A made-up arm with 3 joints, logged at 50 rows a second.
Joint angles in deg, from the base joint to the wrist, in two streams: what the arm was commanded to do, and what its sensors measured. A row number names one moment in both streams.
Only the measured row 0 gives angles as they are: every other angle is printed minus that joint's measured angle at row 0.
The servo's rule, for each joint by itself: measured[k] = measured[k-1] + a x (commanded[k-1-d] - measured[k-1]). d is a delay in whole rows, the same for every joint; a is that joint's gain. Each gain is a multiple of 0.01, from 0.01 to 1. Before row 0 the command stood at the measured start. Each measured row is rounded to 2 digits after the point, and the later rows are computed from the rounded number. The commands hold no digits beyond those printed.
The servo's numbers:
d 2
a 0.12 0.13 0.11
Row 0, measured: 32.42, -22.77, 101.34
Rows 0 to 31, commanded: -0.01, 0.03, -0.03; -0.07, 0.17, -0.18; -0.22, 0.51, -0.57; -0.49, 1.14, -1.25; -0.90, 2.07, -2.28; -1.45, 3.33, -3.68; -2.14, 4.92, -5.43; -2.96, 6.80, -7.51; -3.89, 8.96, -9.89; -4.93, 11.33, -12.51; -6.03, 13.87, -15.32; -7.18, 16.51, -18.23; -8.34, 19.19, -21.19; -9.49, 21.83, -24.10; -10.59, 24.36, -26.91; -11.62, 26.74, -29.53; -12.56, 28.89, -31.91; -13.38, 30.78, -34.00; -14.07, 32.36, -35.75; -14.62, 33.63, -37.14; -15.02, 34.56, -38.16; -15.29, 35.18, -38.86; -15.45, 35.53, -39.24; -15.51, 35.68, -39.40; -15.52, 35.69, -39.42; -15.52, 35.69, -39.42; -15.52, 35.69, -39.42; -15.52, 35.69, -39.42; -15.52, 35.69, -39.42; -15.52, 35.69, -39.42; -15.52, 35.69, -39.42; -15.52, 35.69, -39.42
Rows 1 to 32, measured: 0.00, 0.00, 0.00; 0.00, 0.00, 0.00; 0.00, 0.00, 0.00; -0.01, 0.02, -0.02; -0.04, 0.08, -0.08; -0.09, 0.22, -0.21; -0.19, 0.46, -0.44; -0.34, 0.83, -0.80; -0.56, 1.36, -1.31; -0.85, 2.07, -1.99; -1.21, 2.97, -2.86; -1.66, 4.06, -3.92; -2.18, 5.34, -5.17; -2.78, 6.79, -6.61; -3.45, 8.40, -8.21; -4.17, 10.15, -9.96; -4.94, 12.00, -11.82; -5.74, 13.92, -13.77; -6.56, 15.87, -15.77; -7.38, 17.81, -17.78; -8.18, 19.70, -19.76; -8.95, 21.51, -21.67; -9.68, 23.21, -23.48; -10.35, 24.77, -25.17; -10.96, 26.17, -26.72; -11.51, 27.41, -28.11; -11.99, 28.49, -29.35; -12.41, 29.43, -30.46; -12.78, 30.24, -31.45; -13.11, 30.95, -32.33; -13.40, 31.57, -33.11; -13.65, 32.11, -33.80
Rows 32 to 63, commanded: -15.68, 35.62, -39.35; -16.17, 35.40, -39.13; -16.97, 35.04, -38.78; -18.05, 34.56, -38.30; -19.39, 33.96, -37.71; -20.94, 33.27, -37.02; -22.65, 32.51, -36.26; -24.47, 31.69, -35.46; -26.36, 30.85, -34.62; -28.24, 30.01, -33.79; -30.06, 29.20, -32.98; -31.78, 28.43, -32.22; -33.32, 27.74, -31.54; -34.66, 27.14, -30.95; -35.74, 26.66, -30.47; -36.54, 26.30, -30.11; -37.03, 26.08, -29.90; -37.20, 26.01, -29.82; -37.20, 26.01, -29.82; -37.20, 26.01, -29.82; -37.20, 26.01, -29.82; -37.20, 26.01, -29.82; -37.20, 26.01, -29.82; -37.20, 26.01, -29.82; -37.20, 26.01, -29.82; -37.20, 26.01, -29.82; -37.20, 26.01, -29.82; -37.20, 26.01, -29.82; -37.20, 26.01, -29.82; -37.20, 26.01, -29.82; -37.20, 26.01, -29.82; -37.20, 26.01, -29.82
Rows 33 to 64, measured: -13.87, 32.58, -34.42; -14.07, 32.98, -34.97; -14.26, 33.32, -35.45; -14.49, 33.59, -35.85; -14.79, 33.78, -36.17; -15.18, 33.88, -36.40; -15.69, 33.89, -36.54; -16.32, 33.81, -36.59; -17.08, 33.64, -36.55; -17.97, 33.39, -36.43; -18.98, 33.06, -36.23; -20.09, 32.66, -35.96; -21.29, 32.21, -35.63; -22.55, 31.72, -35.25; -23.84, 31.20, -34.84; -25.14, 30.67, -34.41; -26.41, 30.15, -33.98; -27.63, 29.65, -33.55; -28.76, 29.19, -33.15; -29.77, 28.78, -32.78; -30.66, 28.42, -32.45; -31.44, 28.11, -32.16; -32.13, 27.84, -31.90; -32.74, 27.60, -31.67; -33.28, 27.39, -31.47; -33.75, 27.21, -31.29; -34.16, 27.05, -31.13; -34.52, 26.91, -30.99; -34.84, 26.79, -30.86; -35.12, 26.69, -30.75; -35.37, 26.60, -30.65; -35.59, 26.52, -30.56
